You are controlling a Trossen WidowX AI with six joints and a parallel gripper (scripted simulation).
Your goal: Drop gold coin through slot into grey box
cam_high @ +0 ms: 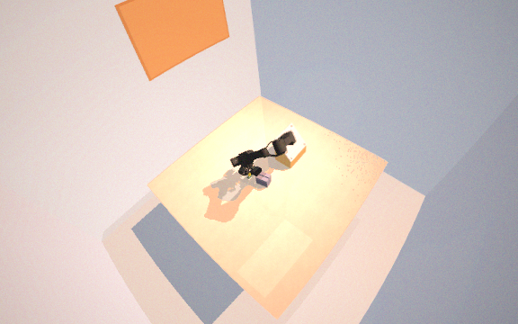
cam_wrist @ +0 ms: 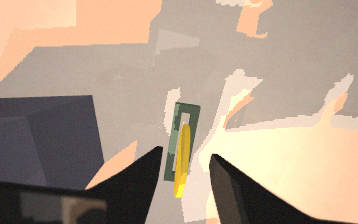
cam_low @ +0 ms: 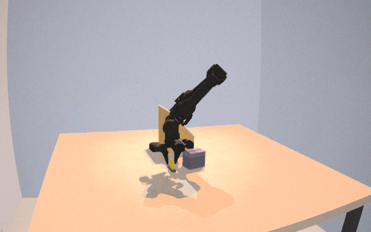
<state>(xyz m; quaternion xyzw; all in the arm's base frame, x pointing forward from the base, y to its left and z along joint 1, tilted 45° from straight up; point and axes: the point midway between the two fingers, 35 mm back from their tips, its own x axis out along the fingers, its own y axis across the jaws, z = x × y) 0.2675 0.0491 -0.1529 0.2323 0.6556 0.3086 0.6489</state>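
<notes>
The gold coin is right at my gripper tip.
</notes>
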